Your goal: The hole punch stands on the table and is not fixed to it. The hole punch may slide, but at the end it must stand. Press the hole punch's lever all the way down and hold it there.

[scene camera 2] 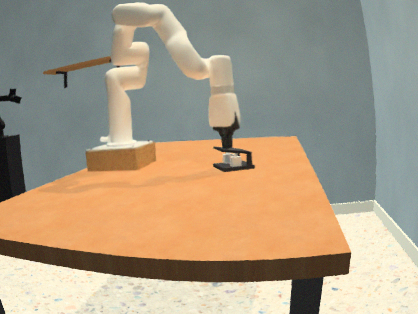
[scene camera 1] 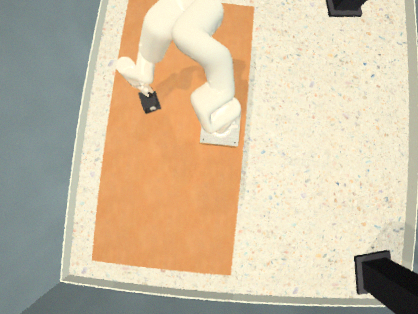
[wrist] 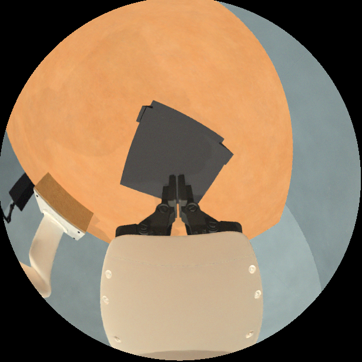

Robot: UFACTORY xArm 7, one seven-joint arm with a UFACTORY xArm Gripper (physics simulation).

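The black hole punch stands upright on the orange table, with white blocks between its base and its lever. The lever is a flat dark plate, hinged at the right in scene camera 2. It is nearly level, its free end slightly higher than the hinge, with a gap above the base. My gripper is shut and empty and points down. Its fingertips appear to touch the lever's top near the free end. The exact contact is too small to tell.
The table extends around the punch. The arm's base block stands to the punch's left in scene camera 2. A wooden shelf is behind at the left. The table's edge runs right of the punch in the wrist view.
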